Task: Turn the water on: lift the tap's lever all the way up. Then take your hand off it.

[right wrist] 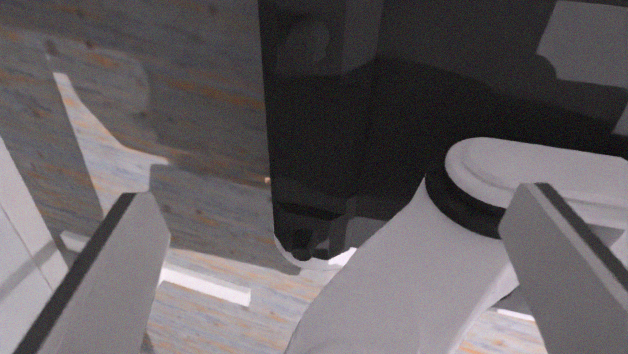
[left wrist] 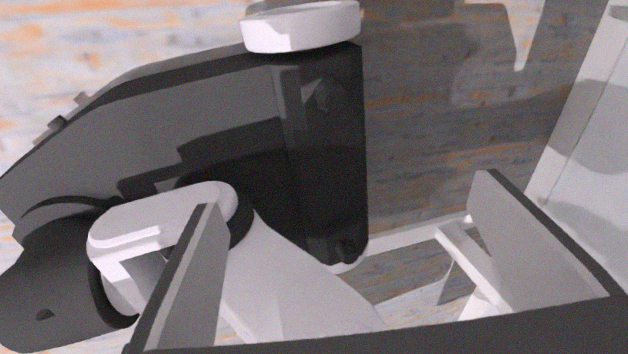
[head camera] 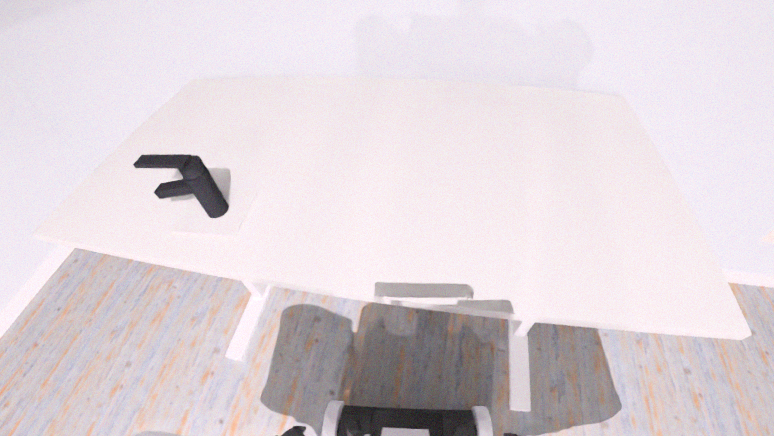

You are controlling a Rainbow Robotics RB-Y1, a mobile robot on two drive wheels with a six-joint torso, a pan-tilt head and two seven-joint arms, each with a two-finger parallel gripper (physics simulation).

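Frame: origin at the robot's base, x ahead, y left, z up, level; metres.
Seen in the pictures: left gripper, fingertip midpoint: [left wrist: 347, 204]; right gripper, fingertip midpoint: [right wrist: 334, 210].
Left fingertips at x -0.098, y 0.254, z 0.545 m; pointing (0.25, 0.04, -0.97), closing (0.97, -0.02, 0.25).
Offsets run from my left fingertips to a thing's top centre. "*": to the spot under its first point. Level surfaces: height alone.
A black tap @(* 0.394 m ahead, 0.139 m left, 0.483 m up) [head camera: 208, 192] stands on the left part of the white table, its round body leaning in the head view. Its lever @(0.413 m ahead, 0.218 m left, 0.555 m up) [head camera: 162, 161] is the flat upper bar pointing left from the top of the body; it looks about level. The shorter spout @(0.414 m ahead, 0.227 m left, 0.498 m up) [head camera: 174, 189] points left below it. My left gripper [left wrist: 347, 204] is open, with nothing between its fingers. My right gripper [right wrist: 334, 210] is open and empty too. Both hang low beside my own base, away from the tap. Neither gripper shows in the head view, and the tap does not show in the wrist views.
The white table @(0.407 m up) [head camera: 433, 189] stretches across in front of me, its front edge a short way ahead of my base. Two white table legs [head camera: 248, 324] [head camera: 519, 368] stand under it. A pale wall [head camera: 303, 37] rises behind it. My shadow falls on the wooden floor.
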